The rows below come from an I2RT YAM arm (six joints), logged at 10 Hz.
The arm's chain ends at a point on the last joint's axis. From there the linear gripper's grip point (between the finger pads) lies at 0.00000 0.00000 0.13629 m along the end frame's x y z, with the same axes.
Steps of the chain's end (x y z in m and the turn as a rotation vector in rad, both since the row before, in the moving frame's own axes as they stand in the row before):
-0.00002 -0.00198 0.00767 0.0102 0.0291 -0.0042
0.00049 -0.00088 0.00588 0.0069 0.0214 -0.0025
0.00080 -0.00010 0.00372 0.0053 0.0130 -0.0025
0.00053 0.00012 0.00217 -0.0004 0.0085 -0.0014
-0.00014 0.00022 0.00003 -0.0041 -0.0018 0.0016
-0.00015 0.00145 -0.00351 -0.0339 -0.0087 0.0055
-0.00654 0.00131 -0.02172 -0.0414 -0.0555 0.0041
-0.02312 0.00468 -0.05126 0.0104 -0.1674 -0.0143
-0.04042 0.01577 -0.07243 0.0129 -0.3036 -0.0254
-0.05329 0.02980 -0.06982 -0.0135 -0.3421 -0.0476
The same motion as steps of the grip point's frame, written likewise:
0.00394 -0.00338 0.00761 0.0102 0.0291 -0.0042
0.00341 -0.00182 0.00585 0.0069 0.0214 -0.0025
0.00257 -0.00082 0.00371 0.0053 0.0130 -0.0025
0.00169 0.00017 0.00217 -0.0004 0.0085 -0.0014
-0.00039 0.00078 0.00003 -0.0041 -0.0018 0.0016
-0.00135 0.00607 -0.00359 -0.0339 -0.0087 0.0055
-0.01411 0.00693 -0.02205 -0.0414 -0.0555 0.0041
-0.04584 0.00343 -0.05317 0.0104 -0.1674 -0.0143
-0.08118 0.01456 -0.07867 0.0129 -0.3036 -0.0254
-0.09895 0.03270 -0.07773 -0.0135 -0.3421 -0.0476

